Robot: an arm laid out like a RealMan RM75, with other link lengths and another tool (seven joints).
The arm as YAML. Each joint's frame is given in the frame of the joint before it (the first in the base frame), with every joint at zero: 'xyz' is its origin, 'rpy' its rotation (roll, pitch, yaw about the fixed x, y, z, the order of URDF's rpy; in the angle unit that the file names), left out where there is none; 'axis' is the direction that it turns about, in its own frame. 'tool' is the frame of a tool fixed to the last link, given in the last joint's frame.
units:
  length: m
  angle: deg
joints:
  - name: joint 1
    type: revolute
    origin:
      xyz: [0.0, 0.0, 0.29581]
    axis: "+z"
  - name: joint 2
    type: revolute
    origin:
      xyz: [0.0, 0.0, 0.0]
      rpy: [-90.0, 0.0, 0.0]
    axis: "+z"
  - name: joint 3
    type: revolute
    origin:
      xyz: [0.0, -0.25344, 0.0]
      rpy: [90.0, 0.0, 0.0]
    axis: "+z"
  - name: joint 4
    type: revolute
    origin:
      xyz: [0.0, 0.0, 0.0]
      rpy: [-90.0, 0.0, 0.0]
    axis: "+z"
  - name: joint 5
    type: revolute
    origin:
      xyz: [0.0, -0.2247, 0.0]
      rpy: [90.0, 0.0, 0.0]
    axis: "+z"
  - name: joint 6
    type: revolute
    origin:
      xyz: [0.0, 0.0, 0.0]
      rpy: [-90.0, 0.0, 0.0]
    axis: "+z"
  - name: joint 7
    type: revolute
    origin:
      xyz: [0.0, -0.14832, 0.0]
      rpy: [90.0, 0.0, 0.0]
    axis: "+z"
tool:
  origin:
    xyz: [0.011, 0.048, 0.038]
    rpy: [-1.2, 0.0, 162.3]
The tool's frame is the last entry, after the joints.
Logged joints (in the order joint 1, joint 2, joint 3, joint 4, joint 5, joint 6, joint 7), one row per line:
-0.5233 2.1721 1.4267 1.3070 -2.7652 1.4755 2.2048
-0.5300 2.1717 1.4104 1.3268 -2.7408 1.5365 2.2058
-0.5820 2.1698 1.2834 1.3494 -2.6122 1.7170 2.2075
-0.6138 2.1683 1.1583 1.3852 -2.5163 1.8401 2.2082
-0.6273 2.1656 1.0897 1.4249 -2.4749 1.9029 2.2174
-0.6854 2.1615 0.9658 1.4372 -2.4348 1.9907 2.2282
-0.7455 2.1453 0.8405 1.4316 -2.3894 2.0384 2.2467
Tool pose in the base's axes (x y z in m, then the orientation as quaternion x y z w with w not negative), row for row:
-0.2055 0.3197 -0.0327 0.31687 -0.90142 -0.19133 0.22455
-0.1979 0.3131 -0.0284 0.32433 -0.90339 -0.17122 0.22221
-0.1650 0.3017 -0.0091 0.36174 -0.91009 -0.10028 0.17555
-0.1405 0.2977 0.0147 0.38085 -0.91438 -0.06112 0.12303
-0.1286 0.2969 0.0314 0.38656 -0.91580 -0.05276 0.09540
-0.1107 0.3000 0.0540 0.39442 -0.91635 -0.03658 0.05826
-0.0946 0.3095 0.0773 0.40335 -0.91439 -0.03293 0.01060
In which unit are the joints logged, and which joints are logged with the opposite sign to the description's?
The joints are logged in radians. Opposite sign: joint 2, joint 5, joint 7.
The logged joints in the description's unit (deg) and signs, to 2 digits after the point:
-29.98 -124.45 81.74 74.89 158.43 84.54 -126.33
-30.37 -124.43 80.81 76.02 157.04 88.03 -126.38
-33.35 -124.32 73.53 77.31 149.67 98.38 -126.48
-35.17 -124.23 66.37 79.37 144.17 105.43 -126.52
-35.94 -124.08 62.44 81.64 141.80 109.03 -127.05
-39.27 -123.84 55.34 82.35 139.50 114.06 -127.67
-42.71 -122.92 48.16 82.02 136.90 116.79 -128.73

